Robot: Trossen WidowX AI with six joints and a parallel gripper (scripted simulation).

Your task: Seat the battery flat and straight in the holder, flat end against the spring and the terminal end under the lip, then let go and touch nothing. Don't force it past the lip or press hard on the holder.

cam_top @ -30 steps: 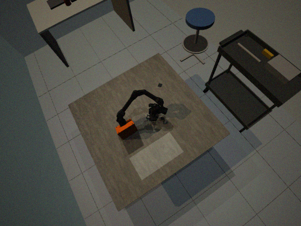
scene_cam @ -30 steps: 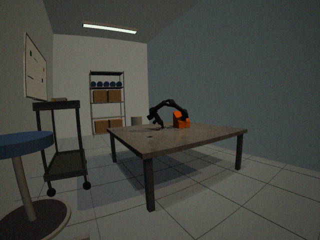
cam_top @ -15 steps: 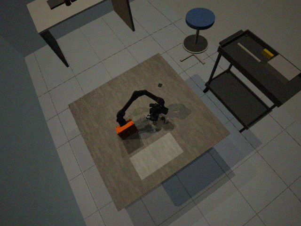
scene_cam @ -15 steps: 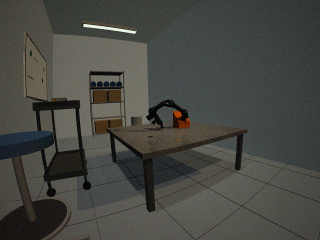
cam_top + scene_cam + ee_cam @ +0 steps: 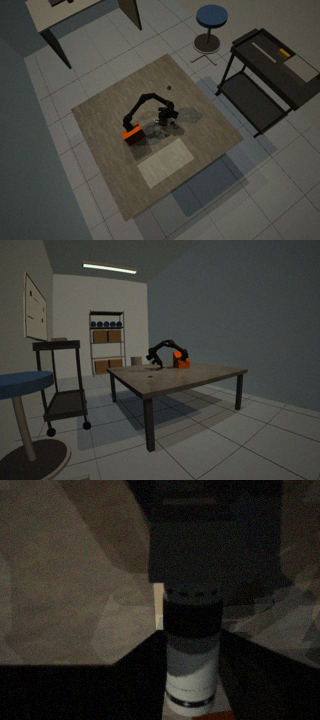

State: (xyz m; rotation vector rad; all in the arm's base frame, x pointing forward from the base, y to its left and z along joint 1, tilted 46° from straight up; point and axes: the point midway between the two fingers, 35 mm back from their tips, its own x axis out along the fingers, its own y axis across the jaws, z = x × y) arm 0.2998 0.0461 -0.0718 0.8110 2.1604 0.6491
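Now: gripper tip 1 cm below the battery and 1 cm short of it. From my gripper tip the other things lie so: dark block: 29 cm to the left, 28 cm ahead, 2 cm below.
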